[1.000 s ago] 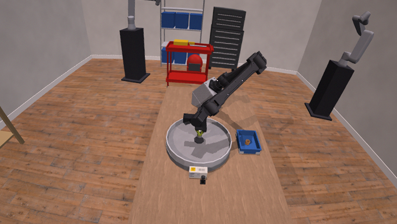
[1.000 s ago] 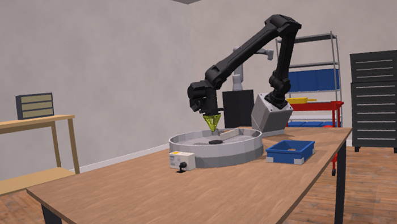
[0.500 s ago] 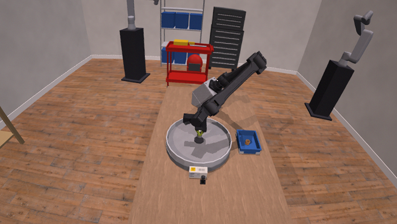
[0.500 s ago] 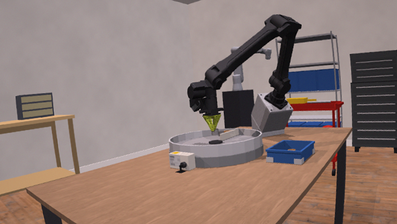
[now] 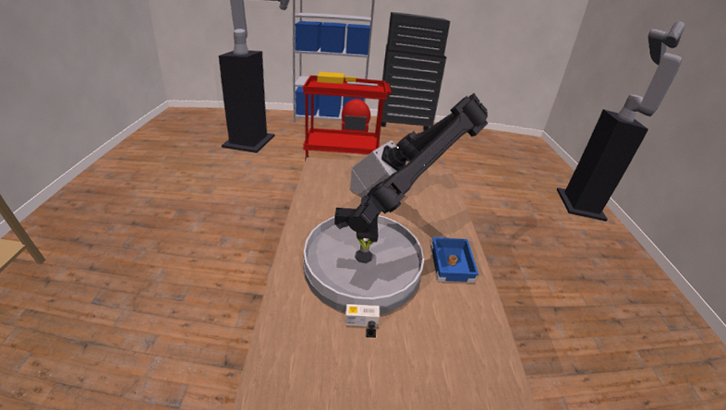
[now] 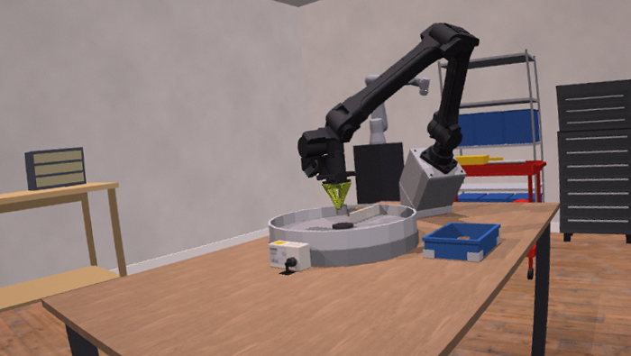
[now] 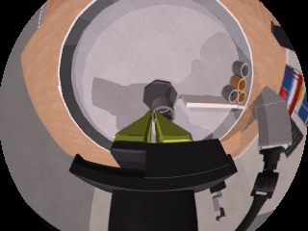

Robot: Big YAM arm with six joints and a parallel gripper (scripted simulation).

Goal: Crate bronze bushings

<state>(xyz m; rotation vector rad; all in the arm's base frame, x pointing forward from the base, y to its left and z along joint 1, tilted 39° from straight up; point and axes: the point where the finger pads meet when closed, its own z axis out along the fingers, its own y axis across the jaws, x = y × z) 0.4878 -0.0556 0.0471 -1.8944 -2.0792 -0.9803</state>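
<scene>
The turning table lies 10 mm behind my hand and 70 mm below it. From my hand the other things lie so: crate 120 mm behind, 330 mm to the left, 90 mm below.
</scene>
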